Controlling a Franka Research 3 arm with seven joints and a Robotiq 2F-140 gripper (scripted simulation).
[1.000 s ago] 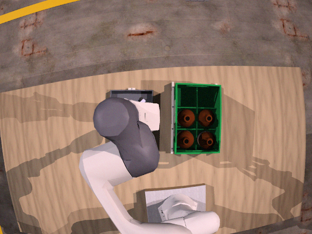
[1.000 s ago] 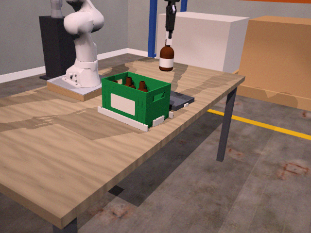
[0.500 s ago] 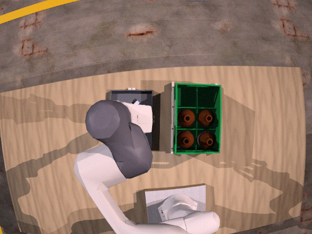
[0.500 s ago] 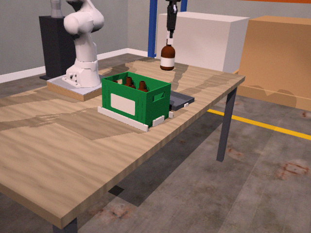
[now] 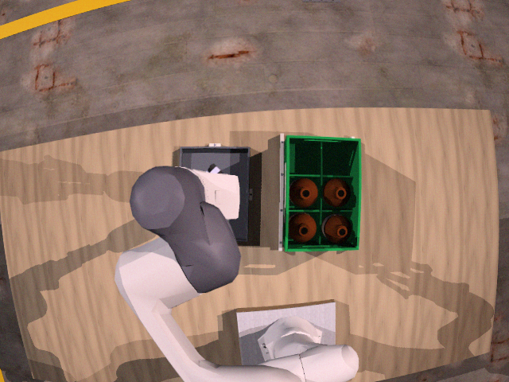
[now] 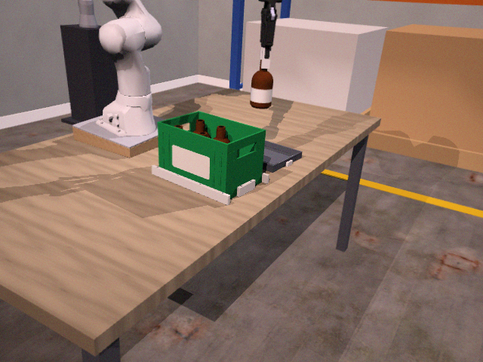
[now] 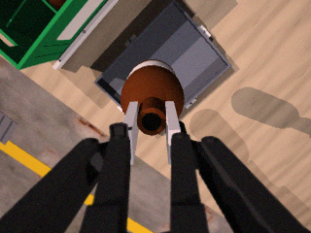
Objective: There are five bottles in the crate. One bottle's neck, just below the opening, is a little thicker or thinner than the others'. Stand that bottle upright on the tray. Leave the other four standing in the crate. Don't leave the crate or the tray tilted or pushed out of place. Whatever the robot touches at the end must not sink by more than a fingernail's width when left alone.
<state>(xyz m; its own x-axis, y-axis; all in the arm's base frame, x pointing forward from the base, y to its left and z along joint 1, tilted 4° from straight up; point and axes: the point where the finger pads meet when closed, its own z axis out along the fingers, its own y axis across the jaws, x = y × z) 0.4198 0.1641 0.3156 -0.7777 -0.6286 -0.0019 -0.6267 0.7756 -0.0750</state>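
The brown bottle lies 9 cm below my hand. From my hand the other things lie so: dark grey tray 34 cm below, 2 cm to the left; then green crate 27 cm below, 26 cm to the right, 3 cm behind.
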